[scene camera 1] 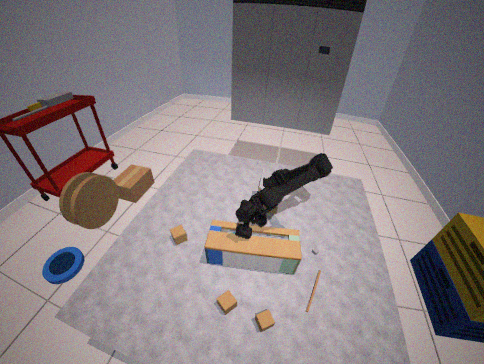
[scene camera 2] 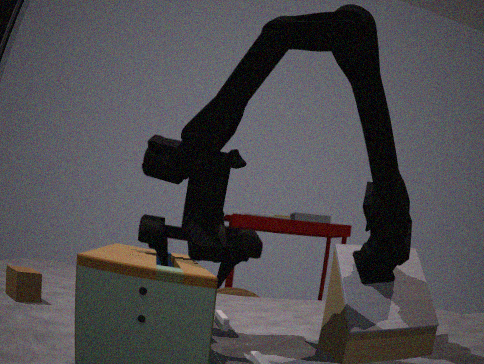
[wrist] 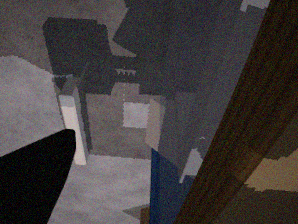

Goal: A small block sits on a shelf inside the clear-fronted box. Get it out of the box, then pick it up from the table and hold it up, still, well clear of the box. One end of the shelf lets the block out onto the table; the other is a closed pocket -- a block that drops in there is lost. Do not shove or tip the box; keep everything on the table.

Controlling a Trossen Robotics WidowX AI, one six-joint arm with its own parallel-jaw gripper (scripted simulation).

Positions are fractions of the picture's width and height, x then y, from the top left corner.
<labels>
box: scene camera 1 0.56,0.69; scene camera 2 0.26,0.82; wrist 0.73,0.60
</labels>
